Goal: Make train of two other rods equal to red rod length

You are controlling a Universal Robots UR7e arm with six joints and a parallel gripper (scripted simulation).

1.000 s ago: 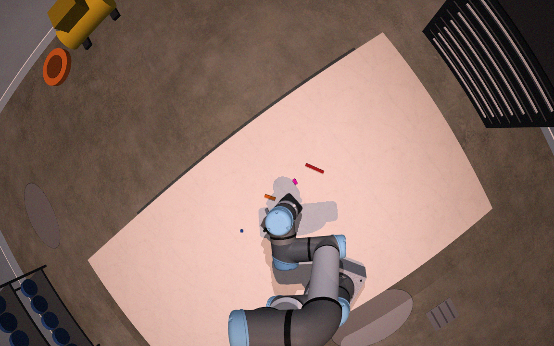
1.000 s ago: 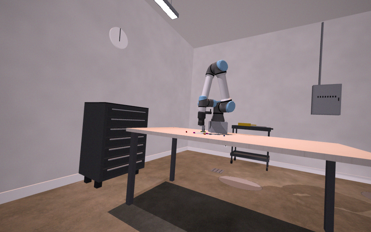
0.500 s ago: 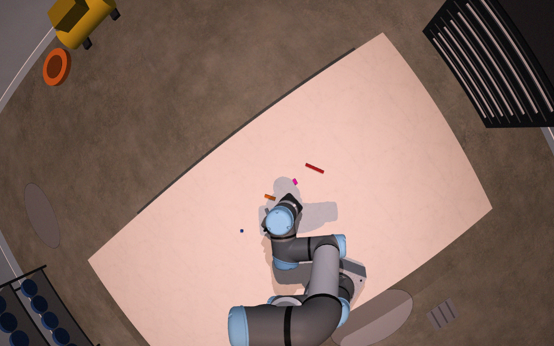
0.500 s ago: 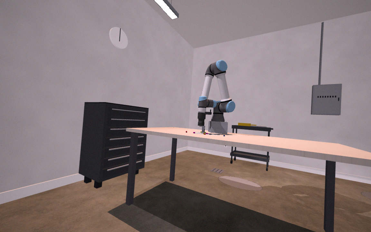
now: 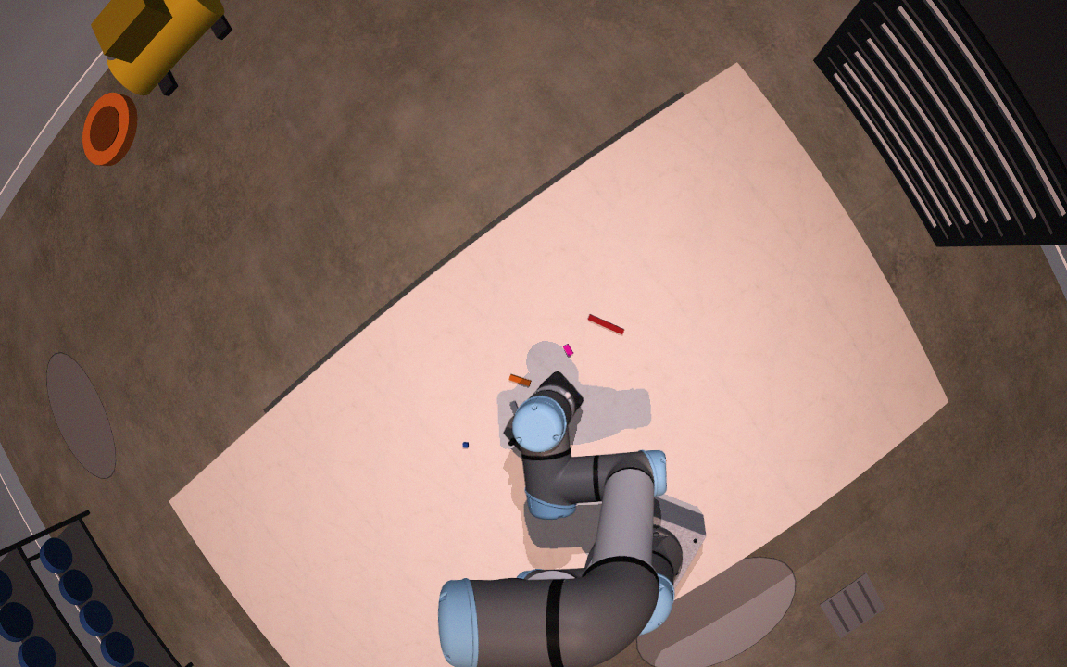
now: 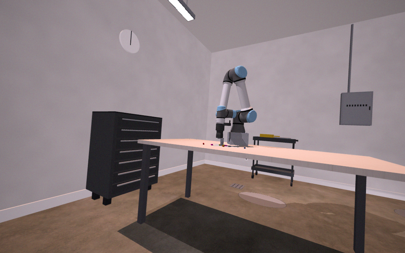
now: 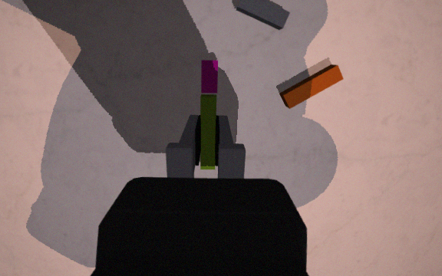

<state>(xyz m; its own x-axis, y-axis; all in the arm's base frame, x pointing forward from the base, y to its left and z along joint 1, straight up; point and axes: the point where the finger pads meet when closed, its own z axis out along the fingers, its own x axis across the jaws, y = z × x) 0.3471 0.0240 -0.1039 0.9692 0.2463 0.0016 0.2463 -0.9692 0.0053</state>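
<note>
Now: hand 1 cm above the lime rod. Round my hand: red rod 8 cm ahead, 14 cm to the right, 1 cm below; then orange rod 6 cm ahead, 5 cm to the left, 1 cm below; then grey rod 1 cm ahead, 8 cm to the left, 1 cm below.
</note>
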